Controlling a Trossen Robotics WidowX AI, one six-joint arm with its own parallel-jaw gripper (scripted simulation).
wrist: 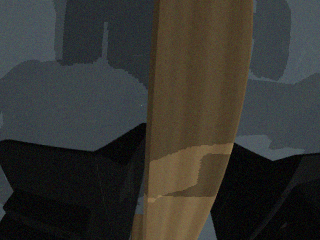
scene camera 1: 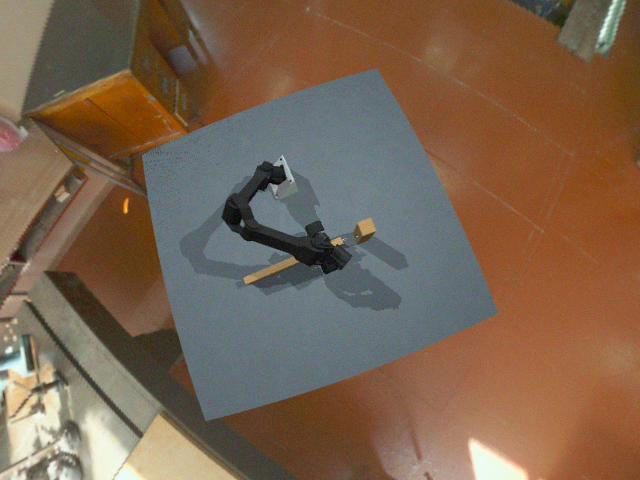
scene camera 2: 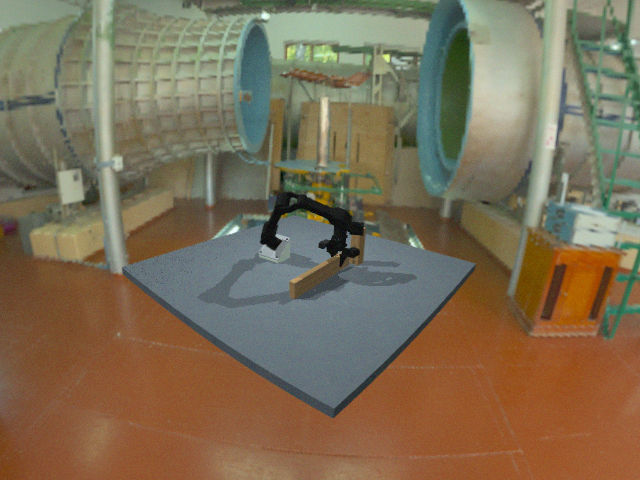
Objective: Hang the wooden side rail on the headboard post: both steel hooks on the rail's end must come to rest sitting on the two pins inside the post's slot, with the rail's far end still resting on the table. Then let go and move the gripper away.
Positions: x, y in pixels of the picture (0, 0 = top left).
Scene:
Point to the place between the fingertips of the gripper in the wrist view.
171, 131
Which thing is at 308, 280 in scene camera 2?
A wooden side rail.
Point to a wooden side rail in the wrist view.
At 199, 67

